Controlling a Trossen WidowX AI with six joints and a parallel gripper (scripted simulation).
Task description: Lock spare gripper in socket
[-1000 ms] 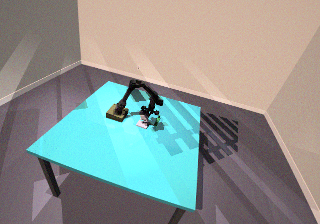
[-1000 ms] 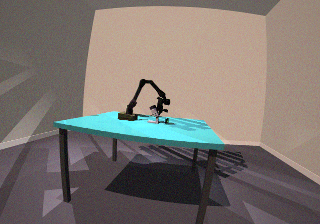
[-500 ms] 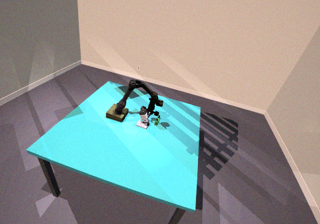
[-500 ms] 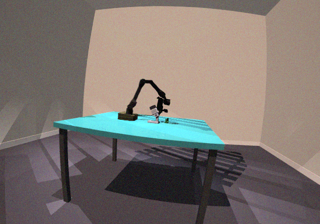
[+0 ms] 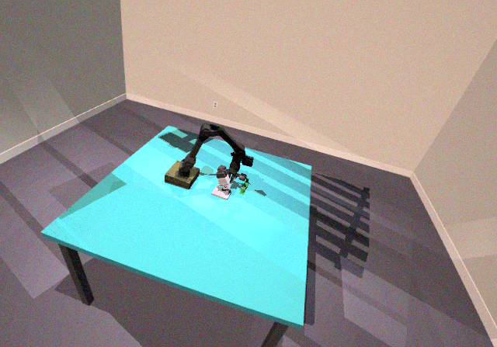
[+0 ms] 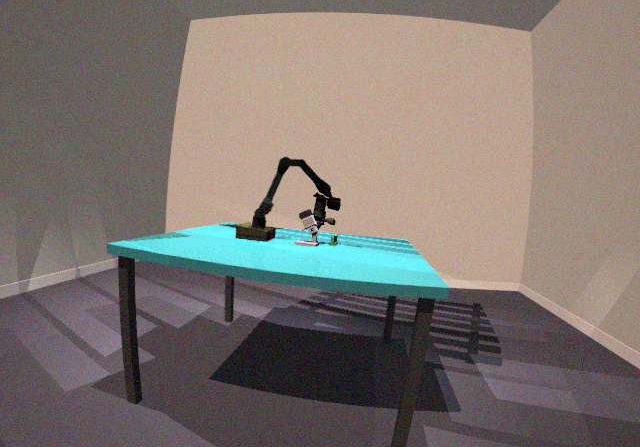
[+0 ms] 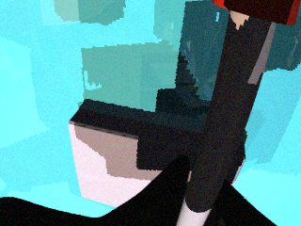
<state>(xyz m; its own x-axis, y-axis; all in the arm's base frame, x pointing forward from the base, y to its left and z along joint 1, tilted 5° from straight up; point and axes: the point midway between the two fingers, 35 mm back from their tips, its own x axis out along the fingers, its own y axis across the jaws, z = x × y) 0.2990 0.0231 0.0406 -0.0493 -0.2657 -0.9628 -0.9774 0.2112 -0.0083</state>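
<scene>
My gripper tip is now 50 mm to the left of the mount and 20 mm past it. Round my gripper tip: spare gripper: 70 mm above, 50 mm to the right, 30 mm behind; green pad: 110 mm ahead, 50 mm to the left, 20 mm below.
</scene>
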